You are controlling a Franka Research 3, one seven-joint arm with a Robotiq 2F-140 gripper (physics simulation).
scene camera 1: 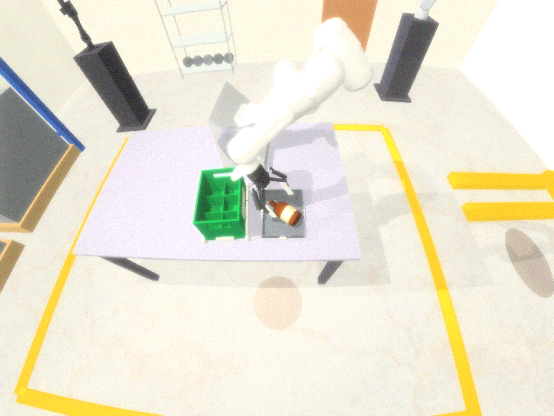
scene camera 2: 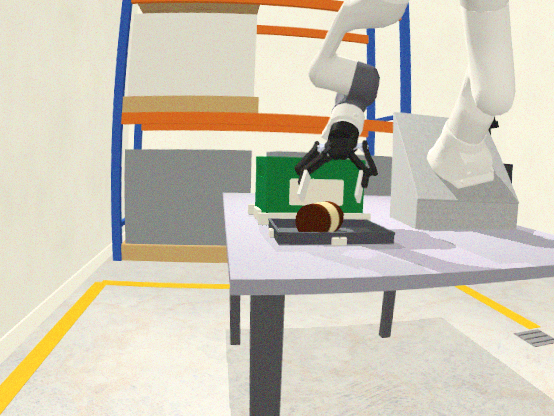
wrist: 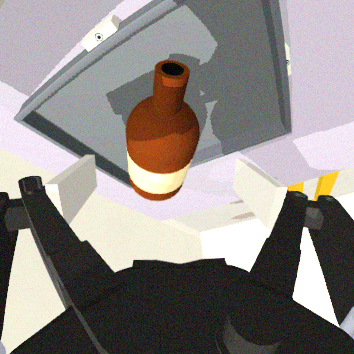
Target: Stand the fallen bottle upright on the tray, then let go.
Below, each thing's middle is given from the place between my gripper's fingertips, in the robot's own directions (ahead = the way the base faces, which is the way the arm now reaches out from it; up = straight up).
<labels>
My hand is 4 cm above the brown bottle [scene camera 2: 327, 216], 1 cm to the right of it and 1 cm short of it.
</labels>
